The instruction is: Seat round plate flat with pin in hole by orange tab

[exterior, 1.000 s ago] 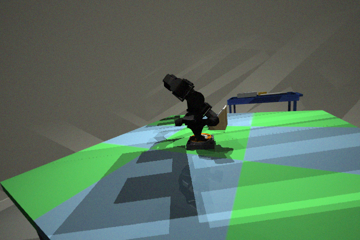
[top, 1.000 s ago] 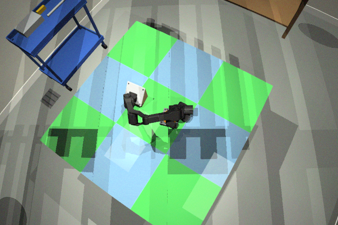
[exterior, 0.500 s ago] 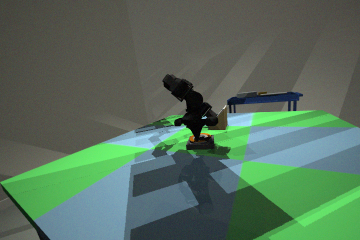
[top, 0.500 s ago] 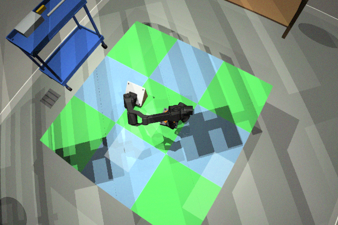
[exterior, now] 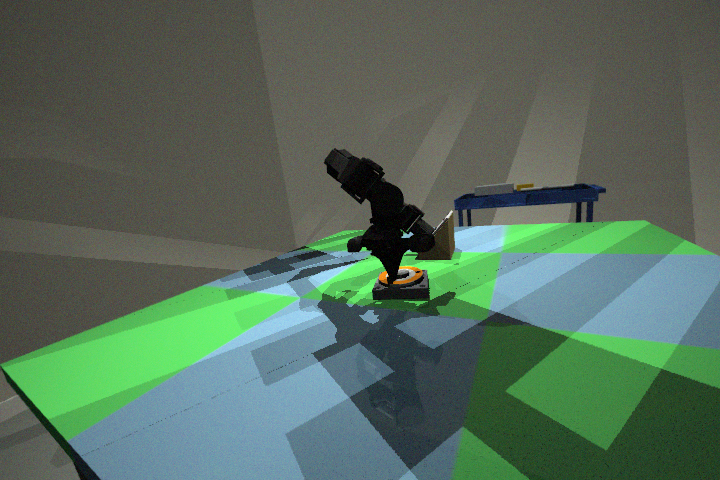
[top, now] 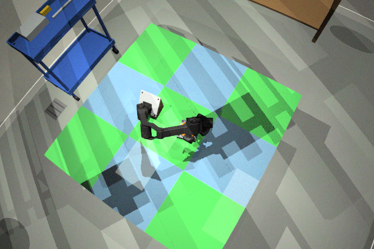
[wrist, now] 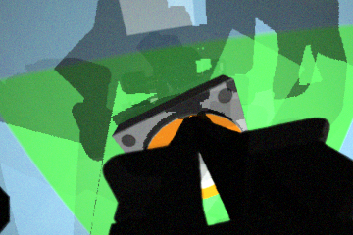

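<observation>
Now: gripper tip 50 mm past the base and 20 mm above it.
</observation>
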